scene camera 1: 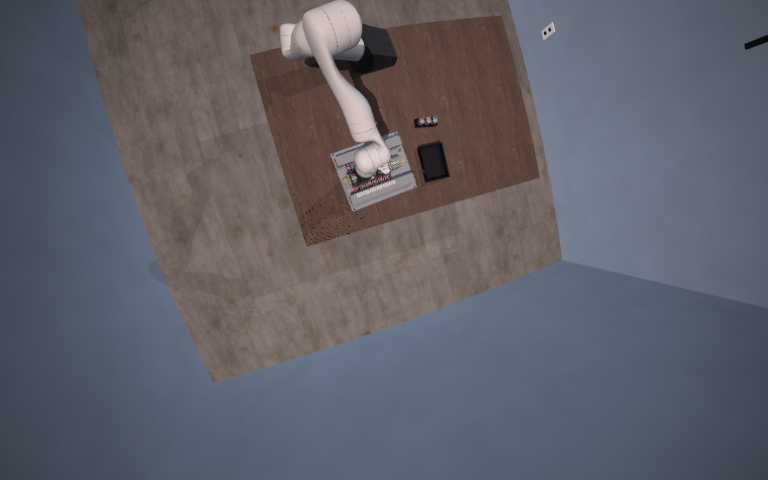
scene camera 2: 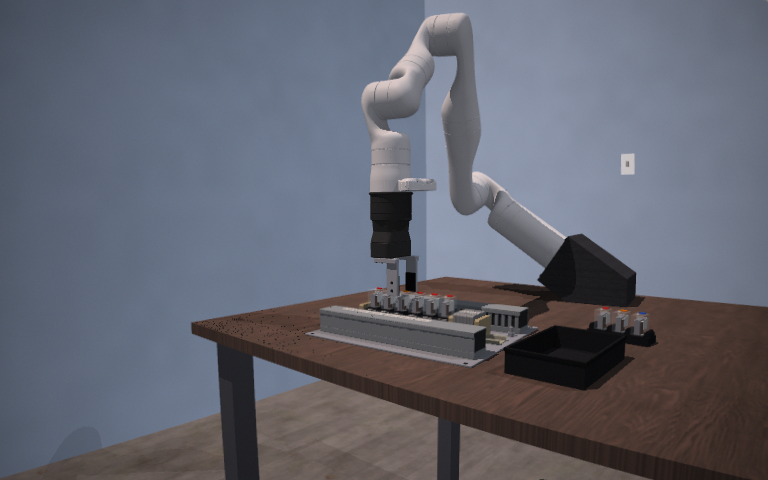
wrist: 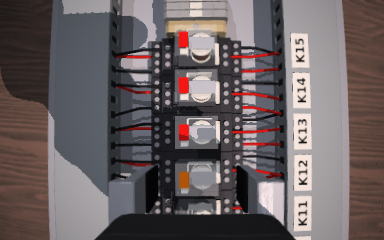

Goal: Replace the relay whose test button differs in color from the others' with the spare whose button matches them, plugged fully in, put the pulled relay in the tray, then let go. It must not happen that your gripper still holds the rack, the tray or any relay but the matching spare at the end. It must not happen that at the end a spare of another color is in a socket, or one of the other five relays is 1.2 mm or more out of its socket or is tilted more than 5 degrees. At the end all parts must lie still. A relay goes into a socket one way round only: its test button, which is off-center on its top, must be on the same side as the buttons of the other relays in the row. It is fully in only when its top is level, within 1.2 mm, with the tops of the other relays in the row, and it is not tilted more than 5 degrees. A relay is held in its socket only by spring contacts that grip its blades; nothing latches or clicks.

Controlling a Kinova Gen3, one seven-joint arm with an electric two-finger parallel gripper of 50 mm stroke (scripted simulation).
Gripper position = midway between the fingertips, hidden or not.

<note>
I see my gripper (scene camera 2: 402, 293) and a black tray (scene camera 2: 591, 354).
The black tray is seen too in scene camera 1 (scene camera 1: 432, 157). My gripper shows as well in the wrist view (wrist: 197, 182). The wrist view misses the black tray: it is out of frame.
</note>
